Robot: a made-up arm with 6 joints.
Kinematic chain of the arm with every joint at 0, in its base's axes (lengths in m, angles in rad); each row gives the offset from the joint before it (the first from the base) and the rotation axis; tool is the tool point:
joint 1: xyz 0 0 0.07 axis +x
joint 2: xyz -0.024 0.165 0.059 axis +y
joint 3: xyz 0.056 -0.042 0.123 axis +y
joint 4: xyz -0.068 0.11 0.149 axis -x
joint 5: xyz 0 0.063 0.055 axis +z
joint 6: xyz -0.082 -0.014 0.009 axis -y
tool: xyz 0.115 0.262 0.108
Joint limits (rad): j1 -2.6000..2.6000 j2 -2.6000..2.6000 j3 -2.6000..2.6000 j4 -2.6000..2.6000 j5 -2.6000..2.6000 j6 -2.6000..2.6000
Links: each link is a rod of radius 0.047 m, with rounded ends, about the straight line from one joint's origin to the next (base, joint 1, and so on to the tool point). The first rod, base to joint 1, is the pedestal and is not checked.
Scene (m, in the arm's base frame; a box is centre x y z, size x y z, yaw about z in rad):
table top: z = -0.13
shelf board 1: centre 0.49 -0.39 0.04 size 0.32 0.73 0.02 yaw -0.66
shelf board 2: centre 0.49 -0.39 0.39 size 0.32 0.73 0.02 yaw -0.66
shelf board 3: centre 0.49 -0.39 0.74 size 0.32 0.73 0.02 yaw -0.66
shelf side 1: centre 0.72 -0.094 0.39 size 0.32 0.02 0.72 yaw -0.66
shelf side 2: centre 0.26 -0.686 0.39 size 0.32 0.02 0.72 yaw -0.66
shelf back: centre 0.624 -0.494 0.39 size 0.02 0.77 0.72 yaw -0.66
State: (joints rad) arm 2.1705 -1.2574 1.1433 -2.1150 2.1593 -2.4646
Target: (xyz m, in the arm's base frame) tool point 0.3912 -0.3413 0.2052
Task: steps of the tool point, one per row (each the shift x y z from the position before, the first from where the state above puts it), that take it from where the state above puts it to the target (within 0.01 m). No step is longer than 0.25 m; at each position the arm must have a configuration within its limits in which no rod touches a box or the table.
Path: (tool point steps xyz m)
1: -0.0251 -0.0798 -0.0233
2: 0.0875 -0.0915 0.0001
3: 0.1712 -0.0286 0.0313
4: 0.1858 0.0719 0.0216
5: 0.1275 0.1429 -0.0319
6: 0.0275 0.1449 -0.0851
7: 0.0703 -0.0353 -0.0073
8: 0.0574 -0.0251 -0.0018
9: 0.0334 -0.0267 0.0058
10: 0.0013 -0.0390 0.0033

